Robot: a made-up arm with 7 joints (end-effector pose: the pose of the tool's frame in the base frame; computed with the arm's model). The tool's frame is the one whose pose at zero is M.
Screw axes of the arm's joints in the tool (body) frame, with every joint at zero. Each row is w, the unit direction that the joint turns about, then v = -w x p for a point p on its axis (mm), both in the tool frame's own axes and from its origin. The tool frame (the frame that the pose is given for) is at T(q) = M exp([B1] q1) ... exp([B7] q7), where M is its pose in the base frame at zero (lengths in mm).
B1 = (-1, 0, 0, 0, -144, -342)
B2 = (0, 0, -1, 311, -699, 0)
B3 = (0, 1, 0, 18, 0, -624)
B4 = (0, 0, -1, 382, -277, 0)
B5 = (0, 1, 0, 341, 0, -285)
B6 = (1, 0, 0, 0, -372, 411)
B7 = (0, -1, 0, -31, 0, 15)
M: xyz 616 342 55 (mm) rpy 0 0 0 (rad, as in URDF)
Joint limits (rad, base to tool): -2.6..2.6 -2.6..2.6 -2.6..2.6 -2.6..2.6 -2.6..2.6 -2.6..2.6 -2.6..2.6
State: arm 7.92 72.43 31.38 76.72 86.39 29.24 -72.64
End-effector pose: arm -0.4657 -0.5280 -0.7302 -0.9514 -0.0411 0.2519 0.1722
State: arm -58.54 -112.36 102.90 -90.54 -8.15 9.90 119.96
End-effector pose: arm -0.2297 0.2438 0.2012 0.7028 0.2240 0.5503 0.3912
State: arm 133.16 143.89 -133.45 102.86 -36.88 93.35 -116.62
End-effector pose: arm -0.0663 -0.2222 0.3525 0.7721 0.4483 -0.2153 0.3956
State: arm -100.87 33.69 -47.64 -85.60 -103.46 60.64 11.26
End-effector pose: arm -0.0205 0.0903 -0.5908 -0.3808 0.8961 -0.1878 0.1296
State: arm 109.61 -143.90 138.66 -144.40 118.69 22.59 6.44
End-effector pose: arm 0.3334 0.4642 0.2157 -0.5169 -0.2384 0.1963 0.7984
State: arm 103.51 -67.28 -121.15 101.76 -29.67 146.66 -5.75
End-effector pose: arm 0.3212 -0.3316 -0.0901 0.8839 -0.1759 0.4175 0.1165
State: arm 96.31 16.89 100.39 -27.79 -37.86 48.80 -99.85
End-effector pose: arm 0.1416 -0.4648 0.3981 0.3065 0.7418 -0.3426 0.4882
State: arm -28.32 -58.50 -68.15 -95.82 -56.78 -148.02 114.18
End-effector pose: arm -0.1868 0.6883 0.7187 0.3397 0.5678 0.4484 0.6009
